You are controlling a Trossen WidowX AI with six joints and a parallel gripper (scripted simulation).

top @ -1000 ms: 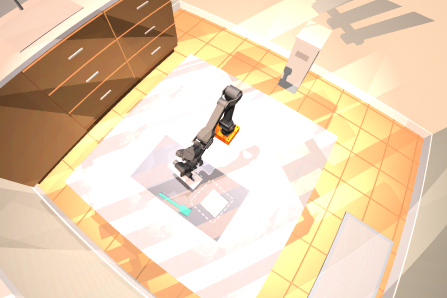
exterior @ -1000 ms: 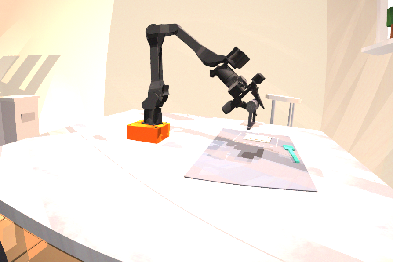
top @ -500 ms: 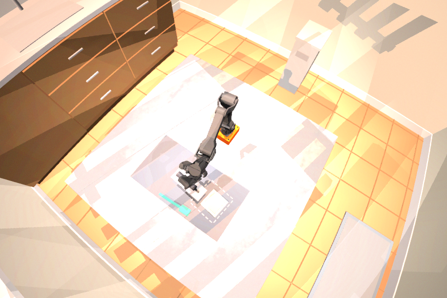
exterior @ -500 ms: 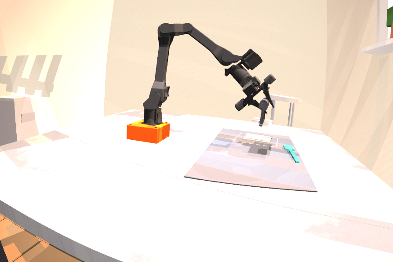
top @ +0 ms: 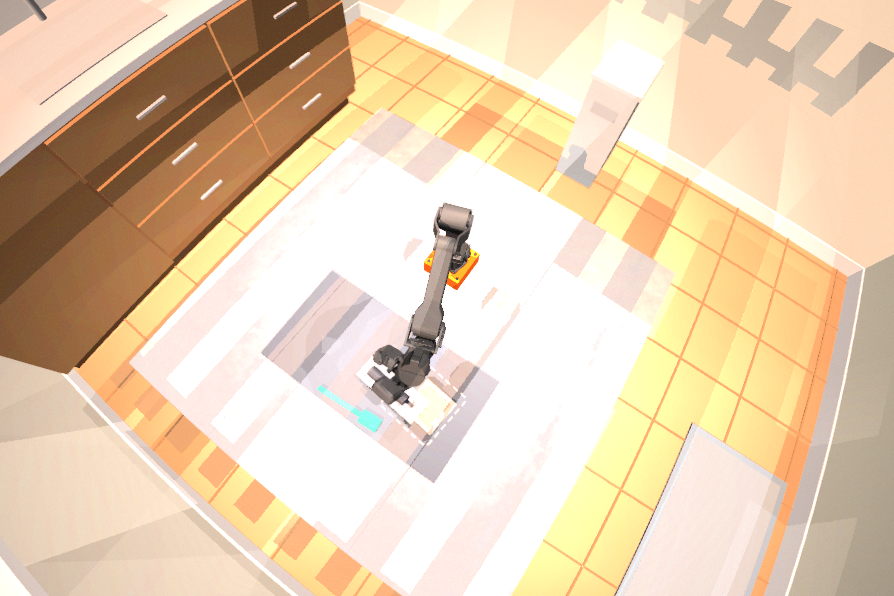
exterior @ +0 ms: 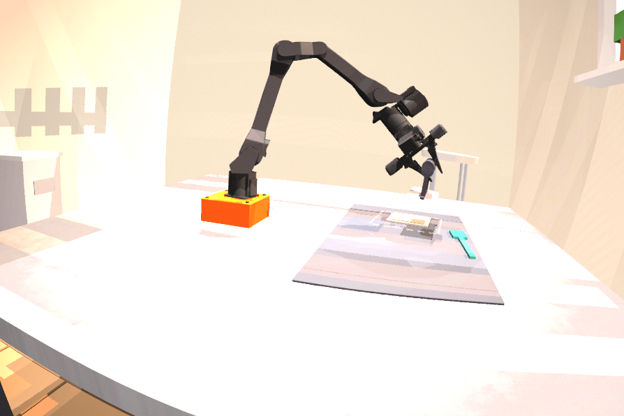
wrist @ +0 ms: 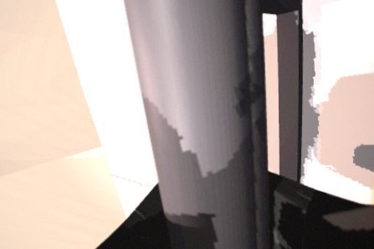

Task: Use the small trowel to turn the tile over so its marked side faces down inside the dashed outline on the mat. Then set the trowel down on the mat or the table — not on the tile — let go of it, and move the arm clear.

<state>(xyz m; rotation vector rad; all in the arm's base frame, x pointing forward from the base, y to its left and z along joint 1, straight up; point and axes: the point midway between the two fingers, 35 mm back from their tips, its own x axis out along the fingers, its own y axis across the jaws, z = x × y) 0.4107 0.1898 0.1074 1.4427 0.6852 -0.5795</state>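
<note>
The teal trowel lies 130 mm below my gripper tip, 90 mm ahead of it and 60 mm to the right of it. Also, from my gripper tip: white tile 130 mm below, 70 mm to the left, 70 mm behind; grey mat 150 mm below, 110 mm to the right, 40 mm behind; grey trowel 30 mm behind, 10 mm below.
</note>
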